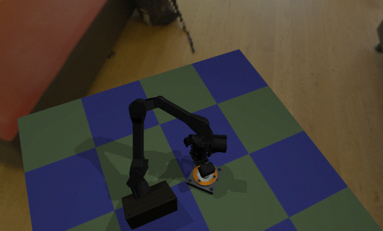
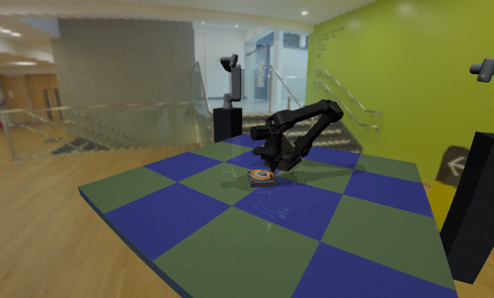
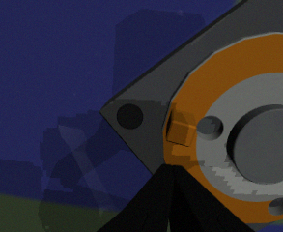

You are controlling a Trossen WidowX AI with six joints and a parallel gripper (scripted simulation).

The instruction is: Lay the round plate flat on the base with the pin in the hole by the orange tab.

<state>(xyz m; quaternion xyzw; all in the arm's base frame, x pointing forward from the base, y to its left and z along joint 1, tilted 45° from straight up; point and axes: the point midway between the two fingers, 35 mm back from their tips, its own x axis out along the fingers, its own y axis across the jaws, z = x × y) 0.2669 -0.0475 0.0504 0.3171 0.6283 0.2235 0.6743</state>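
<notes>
My gripper tip is now 3 cm to the left of the round plate, 2 cm above it and 1 cm short of it. The rest, counted from my gripper tip: grey base: 5 cm to the right, 3 cm below, 1 cm ahead.
</notes>
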